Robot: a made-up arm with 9 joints. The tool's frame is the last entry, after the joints.
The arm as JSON. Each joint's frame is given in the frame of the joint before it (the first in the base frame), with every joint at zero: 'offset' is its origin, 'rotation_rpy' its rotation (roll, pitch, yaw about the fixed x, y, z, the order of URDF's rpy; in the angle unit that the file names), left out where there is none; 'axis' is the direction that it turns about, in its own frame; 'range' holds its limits. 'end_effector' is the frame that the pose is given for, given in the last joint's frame.
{
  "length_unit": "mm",
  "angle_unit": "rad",
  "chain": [
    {
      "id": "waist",
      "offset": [
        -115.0,
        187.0,
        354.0
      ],
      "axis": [
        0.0,
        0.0,
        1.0
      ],
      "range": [
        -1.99,
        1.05
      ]
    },
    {
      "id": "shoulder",
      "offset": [
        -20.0,
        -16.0,
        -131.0
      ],
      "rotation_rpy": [
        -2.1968,
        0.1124,
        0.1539
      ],
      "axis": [
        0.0,
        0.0,
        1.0
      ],
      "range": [
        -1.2,
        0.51
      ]
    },
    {
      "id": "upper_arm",
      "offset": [
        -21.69,
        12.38,
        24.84
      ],
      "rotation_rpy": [
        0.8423,
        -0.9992,
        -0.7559
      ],
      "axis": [
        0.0,
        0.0,
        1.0
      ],
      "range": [
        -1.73,
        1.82
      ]
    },
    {
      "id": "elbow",
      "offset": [
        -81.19,
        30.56,
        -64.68
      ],
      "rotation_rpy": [
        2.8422,
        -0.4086,
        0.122
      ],
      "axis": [
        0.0,
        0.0,
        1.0
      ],
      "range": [
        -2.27,
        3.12
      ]
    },
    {
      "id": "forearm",
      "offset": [
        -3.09,
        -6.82,
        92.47
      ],
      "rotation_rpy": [
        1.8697,
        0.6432,
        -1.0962
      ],
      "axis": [
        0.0,
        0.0,
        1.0
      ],
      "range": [
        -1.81,
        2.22
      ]
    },
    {
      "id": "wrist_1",
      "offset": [
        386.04,
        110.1,
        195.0
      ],
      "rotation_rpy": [
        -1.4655,
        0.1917,
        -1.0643
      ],
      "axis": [
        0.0,
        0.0,
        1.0
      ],
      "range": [
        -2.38,
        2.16
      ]
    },
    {
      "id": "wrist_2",
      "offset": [
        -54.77,
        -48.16,
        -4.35
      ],
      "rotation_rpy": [
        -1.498,
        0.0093,
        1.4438
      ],
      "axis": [
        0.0,
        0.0,
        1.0
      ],
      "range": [
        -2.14,
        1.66
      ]
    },
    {
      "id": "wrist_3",
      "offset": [
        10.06,
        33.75,
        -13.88
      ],
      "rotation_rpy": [
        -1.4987,
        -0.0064,
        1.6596
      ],
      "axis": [
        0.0,
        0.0,
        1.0
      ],
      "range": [
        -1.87,
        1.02
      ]
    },
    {
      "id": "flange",
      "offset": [
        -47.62,
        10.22,
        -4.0
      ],
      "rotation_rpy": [
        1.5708,
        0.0,
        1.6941
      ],
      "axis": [
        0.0,
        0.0,
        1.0
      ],
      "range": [
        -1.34,
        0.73
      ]
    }
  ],
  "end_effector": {
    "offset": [
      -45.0,
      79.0,
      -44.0
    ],
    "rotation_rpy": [
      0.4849,
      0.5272,
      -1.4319
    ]
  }
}
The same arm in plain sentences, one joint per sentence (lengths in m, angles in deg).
The arm has nine revolute joints in a row. What follows holds with every joint at zero, and every direction is one of the base frame's. Joint 1 lies 0.1150 m along -x and 0.1870 m along +y and 0.3540 m along +z from the base frame's origin and rotates about +z, from -114.02 to 60.16 deg. Joint 2 lies 0.0200 m along -x and 0.0160 m along -y and 0.1310 m along -z from joint 1 and rotates about the direction (-0.189204, 0.790716, -0.582212), from -68.75 to 29.22 deg. Joint 3 lies 0.0260 m along -x and 0.0090 m along +y and 0.0220 m along -z from joint 2 and rotates about the direction (-0.970785, 0.238996, 0.0214), from -99.12 to 104.28 deg. Joint 4 lies 0.0420 m along +x and 0.0990 m along -y and 0.0120 m along -z from joint 3 and rotates about the direction (0.963941, 0.23551, 0.123905), from -130.06 to 178.76 deg. Joint 5 lies 0.0910 m along +x and 0.0170 m along +y and 0.0060 m along +z from joint 4 and rotates about the direction (-0.0001, -1, -0.0001), from -103.71 to 127.20 deg. Joint 6 lies 0.1030 m along -x and 0.1950 m along -y and 0.3880 m along -z from joint 5 and rotates about the direction (-0.050699, -0.103098, -0.993378), from -136.36 to 123.76 deg. Joint 7 lies 0.0450 m along +x and 0.0570 m along -y and 0.0080 m along +z from joint 6 and rotates about the direction (0.990594, -0.0721, -0.116299), from -122.61 to 95.11 deg. Joint 8 lies 0.0090 m along -x and 0.0140 m along +y and 0.0340 m along +z from joint 7 and rotates about the direction (-0.0001, -1, 0), from -107.14 to 58.44 deg. Joint 9 lies 0.0160 m along -x and 0.0040 m along +y and 0.0460 m along -z from joint 8 and rotates about the direction (-0.0001, 0, 1), from -76.78 to 41.83 deg. The tool frame, which is the frame that the pose is given for, lies 0.0450 m along +x and 0.0790 m along -y and 0.0440 m along -z from joint 9; its axes are the base frame's turned by roll 27.78, pitch 30.21 and yaw 97.95 deg (as in URDF: about the fixed x, then y, then z).
